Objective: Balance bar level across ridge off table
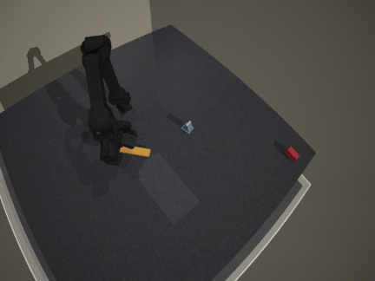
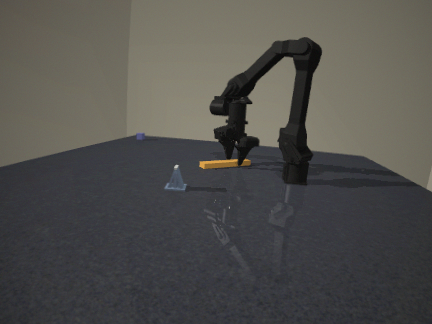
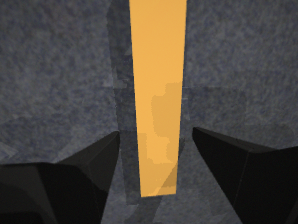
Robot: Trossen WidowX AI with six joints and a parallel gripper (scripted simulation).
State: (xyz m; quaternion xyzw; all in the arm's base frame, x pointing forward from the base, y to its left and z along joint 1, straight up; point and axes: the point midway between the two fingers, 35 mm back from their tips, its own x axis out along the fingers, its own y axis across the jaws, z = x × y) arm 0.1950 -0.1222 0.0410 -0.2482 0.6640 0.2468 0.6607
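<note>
Now: the orange bar 2 cm to the left of my gripper tip and 2 cm ahead of it. From my gripper tip the other things lie so: blue-grey triangular ridge (30 cm to the left, 10 cm ahead, 2 cm above); small purple cube (55 cm ahead, 38 cm to the right, 1 cm above); red block (62 cm to the left, 55 cm ahead, 1 cm above).
</note>
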